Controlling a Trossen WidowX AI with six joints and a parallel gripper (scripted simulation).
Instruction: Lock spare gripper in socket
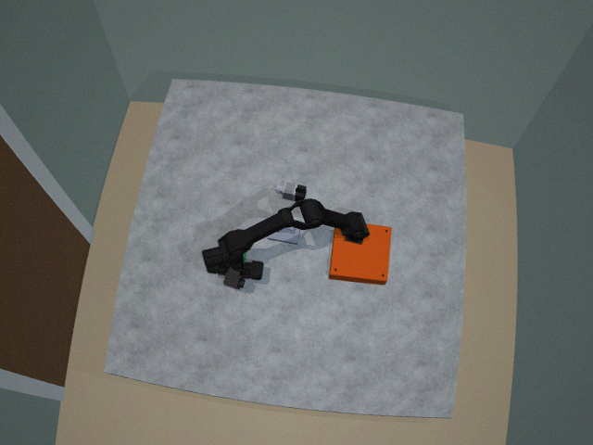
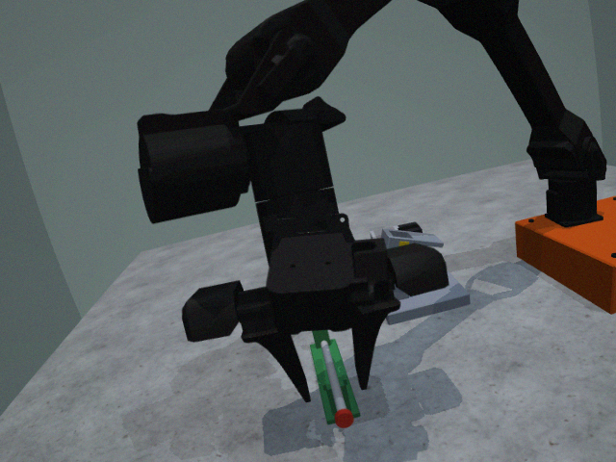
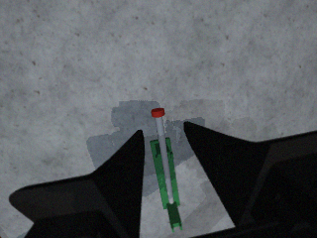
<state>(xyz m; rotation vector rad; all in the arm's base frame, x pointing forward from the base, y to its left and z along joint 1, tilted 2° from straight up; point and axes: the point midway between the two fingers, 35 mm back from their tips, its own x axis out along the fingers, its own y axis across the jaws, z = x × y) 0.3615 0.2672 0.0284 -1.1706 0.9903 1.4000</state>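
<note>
Now: the green cradle 1 cm ahead of my gripper tip, 10 cm to the right of it and 4 cm below it. From my gripper tip the other things lie so: spare gripper (9 cm behind, 39 cm to the right, 4 cm below); grey mount (10 cm behind, 23 cm to the right, 1 cm below).
</note>
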